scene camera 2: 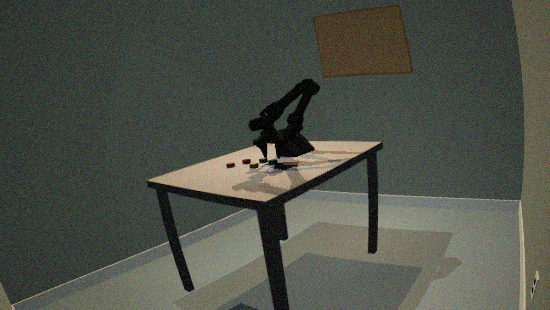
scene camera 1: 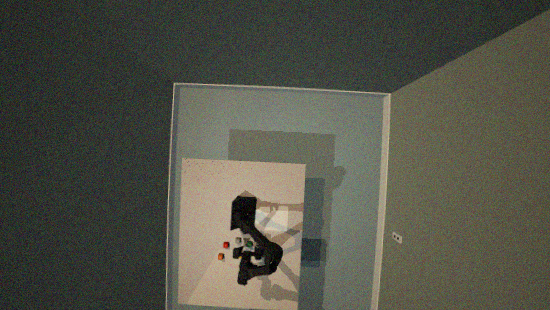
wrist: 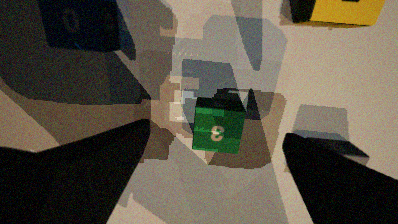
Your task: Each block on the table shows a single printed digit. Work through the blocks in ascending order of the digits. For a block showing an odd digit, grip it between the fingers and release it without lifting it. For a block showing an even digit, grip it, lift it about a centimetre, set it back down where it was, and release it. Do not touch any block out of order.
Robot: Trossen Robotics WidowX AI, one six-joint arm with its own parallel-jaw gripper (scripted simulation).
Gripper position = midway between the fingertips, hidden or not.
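Observation:
My gripper [wrist: 216,132] is open and holds nothing, and I can also see a green block [wrist: 218,123].

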